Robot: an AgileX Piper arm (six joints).
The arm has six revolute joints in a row. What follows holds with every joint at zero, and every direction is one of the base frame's. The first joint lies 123.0 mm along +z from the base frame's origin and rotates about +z. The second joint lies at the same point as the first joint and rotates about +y. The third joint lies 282.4 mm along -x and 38.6 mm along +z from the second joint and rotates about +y. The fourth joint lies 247.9 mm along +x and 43.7 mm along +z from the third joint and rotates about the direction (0.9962, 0, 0.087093). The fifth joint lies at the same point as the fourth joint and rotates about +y. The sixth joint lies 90.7 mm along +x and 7.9 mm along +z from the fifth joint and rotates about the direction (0.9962, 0, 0.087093). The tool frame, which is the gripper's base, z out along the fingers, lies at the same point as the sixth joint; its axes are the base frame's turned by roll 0.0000, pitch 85.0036 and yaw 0.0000 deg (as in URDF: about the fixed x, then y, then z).
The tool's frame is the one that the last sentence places.
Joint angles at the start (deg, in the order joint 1, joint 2, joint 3, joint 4, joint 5, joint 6): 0.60 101.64 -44.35 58.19 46.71 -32.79
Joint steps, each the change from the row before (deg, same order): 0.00 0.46 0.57 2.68 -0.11 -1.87; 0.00 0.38 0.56 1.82 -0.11 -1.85; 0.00 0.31 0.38 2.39 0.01 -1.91; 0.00 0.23 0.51 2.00 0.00 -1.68; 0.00 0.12 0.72 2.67 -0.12 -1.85; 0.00 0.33 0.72 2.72 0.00 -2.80; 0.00 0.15 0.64 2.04 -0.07 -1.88; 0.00 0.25 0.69 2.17 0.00 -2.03; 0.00 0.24 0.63 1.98 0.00 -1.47; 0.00 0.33 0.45 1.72 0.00 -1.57
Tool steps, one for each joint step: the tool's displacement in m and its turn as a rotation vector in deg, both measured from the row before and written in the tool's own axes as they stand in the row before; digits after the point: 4 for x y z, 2 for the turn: 0.0005 -0.0005 0.0028 -1.34 -0.40 0.62; 0.0010 -0.0011 0.0024 -0.81 -0.17 0.00; -0.0001 0.0002 0.0017 -1.23 -0.55 0.18; 0.0007 -0.0004 0.0016 -0.95 -0.39 0.19; 0.0010 -0.0003 0.0015 -1.18 -0.77 0.56; 0.0010 -0.0009 0.0021 -1.17 -0.63 -0.20; 0.0011 -0.0008 0.0013 -0.78 -0.57 0.08; 0.0013 -0.0012 0.0016 -0.81 -0.54 0.13; 0.0011 -0.0012 0.0014 -0.69 -0.52 0.51; 0.0006 -0.0012 0.0014 -0.56 -0.46 0.17
